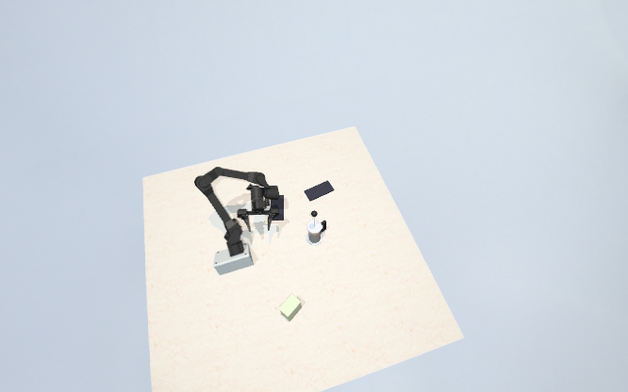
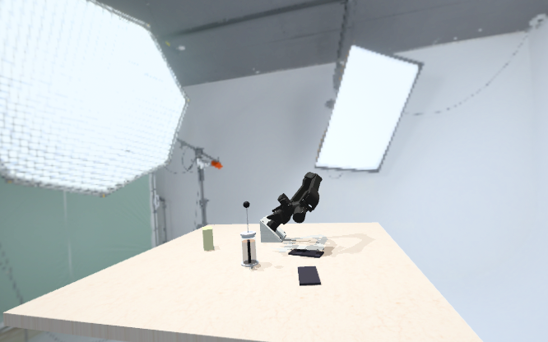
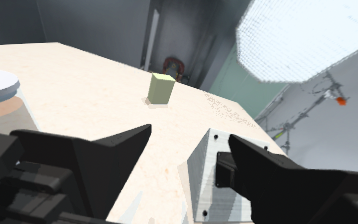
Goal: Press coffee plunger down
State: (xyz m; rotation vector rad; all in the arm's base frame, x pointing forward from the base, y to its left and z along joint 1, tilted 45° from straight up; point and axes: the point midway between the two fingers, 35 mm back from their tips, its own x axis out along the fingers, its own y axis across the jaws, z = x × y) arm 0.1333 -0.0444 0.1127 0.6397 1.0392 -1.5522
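My gripper tip is now 260 mm short of the glass coffee press, 50 mm to the left of it and 40 mm above it.
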